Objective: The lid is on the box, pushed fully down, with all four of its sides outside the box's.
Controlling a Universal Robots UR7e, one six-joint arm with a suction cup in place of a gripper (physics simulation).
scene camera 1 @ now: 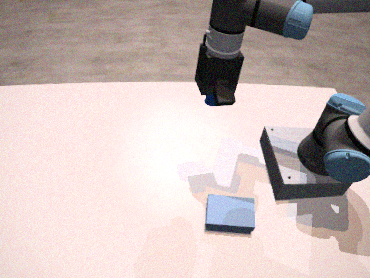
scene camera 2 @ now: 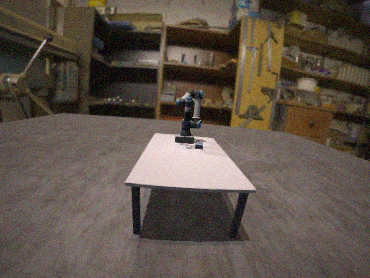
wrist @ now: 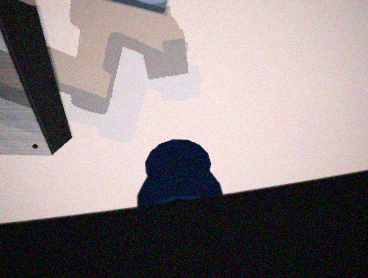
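The lid is a flat blue rectangle that lies level over the box, near the front of the table in scene camera 1. Dark blue sides show below its top face. The seam between lid and box is too small to make out, so how far down the lid sits is hard to tell. In scene camera 2 the lidded box is a tiny blue block. An edge of the lid shows at the top of the wrist view. My suction cup, dark blue, carries nothing and hangs well above the table, behind and apart from the box.
The arm's dark base block stands to the right of the box in scene camera 1, with a gap between them. The arm's shadows fall on the pale table around the box. The table's far edge lies behind the cup.
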